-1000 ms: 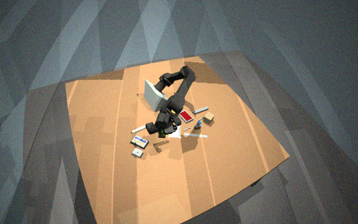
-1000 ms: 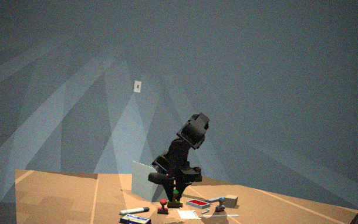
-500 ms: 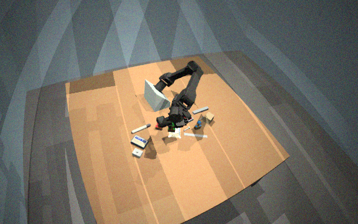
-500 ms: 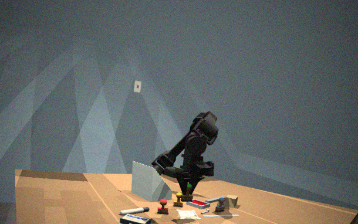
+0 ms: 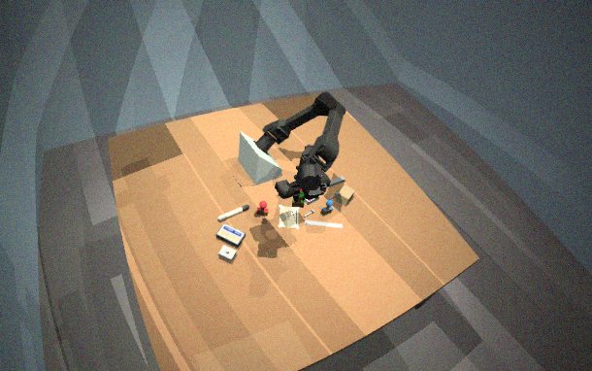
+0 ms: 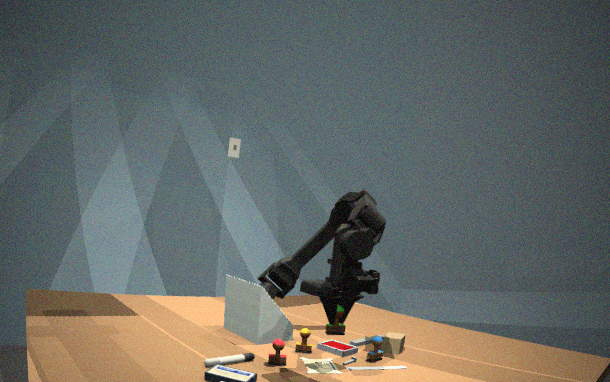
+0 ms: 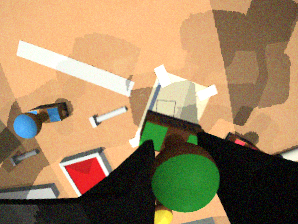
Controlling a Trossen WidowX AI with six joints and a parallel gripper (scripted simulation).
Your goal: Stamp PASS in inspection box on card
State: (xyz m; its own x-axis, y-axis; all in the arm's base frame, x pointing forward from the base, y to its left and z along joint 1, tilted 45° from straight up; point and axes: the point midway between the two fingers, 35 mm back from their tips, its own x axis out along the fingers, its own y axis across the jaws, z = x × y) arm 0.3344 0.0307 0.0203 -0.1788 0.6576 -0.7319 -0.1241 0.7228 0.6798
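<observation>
The red ink pad lies 11 cm behind my gripper tip, 10 cm to the left of it and 11 cm below it. The rest, counted from my gripper tip: white card: 2 cm behind, 1 cm to the right, 12 cm below; then red-knobbed stamp: 6 cm behind, 10 cm to the right, 9 cm below; then green-knobbed stamp: right at my gripper tip.
</observation>
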